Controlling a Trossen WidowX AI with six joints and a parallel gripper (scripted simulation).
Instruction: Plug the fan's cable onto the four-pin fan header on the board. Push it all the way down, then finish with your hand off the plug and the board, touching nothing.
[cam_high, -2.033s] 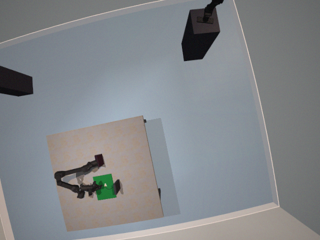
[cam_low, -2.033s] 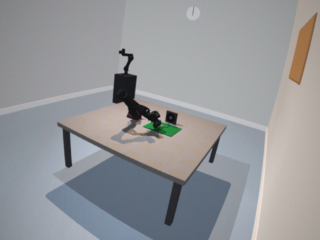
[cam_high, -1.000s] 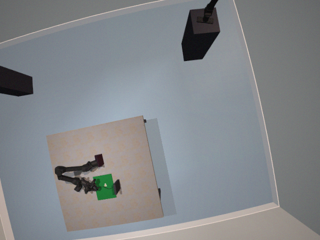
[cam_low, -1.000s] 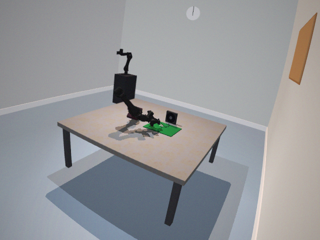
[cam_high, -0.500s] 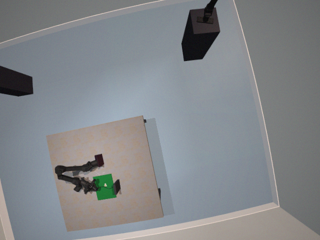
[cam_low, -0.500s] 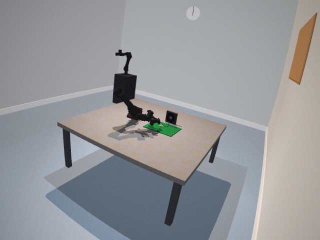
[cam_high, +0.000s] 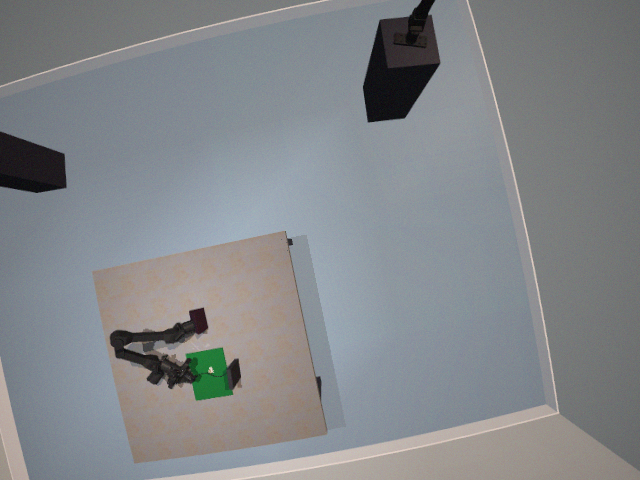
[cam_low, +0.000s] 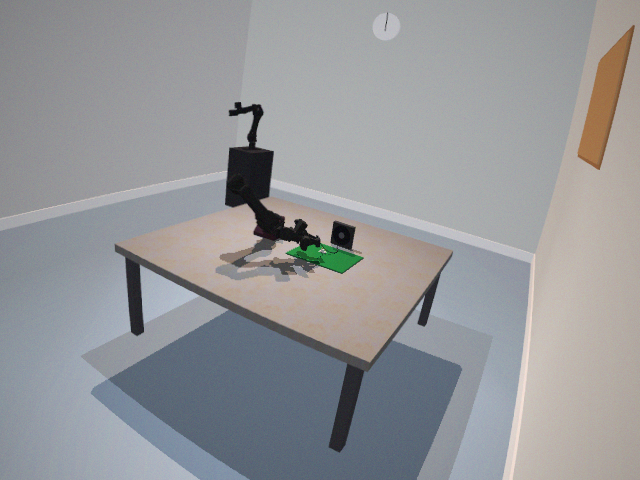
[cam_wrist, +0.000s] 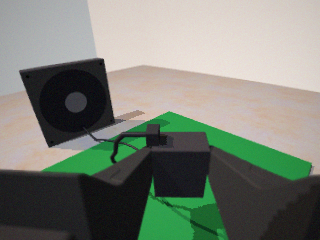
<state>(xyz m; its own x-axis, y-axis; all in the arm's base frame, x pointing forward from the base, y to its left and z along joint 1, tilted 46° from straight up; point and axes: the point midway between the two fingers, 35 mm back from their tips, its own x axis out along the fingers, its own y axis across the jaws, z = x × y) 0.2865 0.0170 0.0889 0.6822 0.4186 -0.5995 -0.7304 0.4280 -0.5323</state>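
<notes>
Right now my gripper tip is 100 mm above the green board, 50 mm to the right of it and 20 mm short of it. Round my gripper tip: white four-pin fan header (90 mm below, 70 mm to the left, 10 mm behind); then black fan (230 mm to the left, 30 mm below); then dark fan plug (10 mm below).
</notes>
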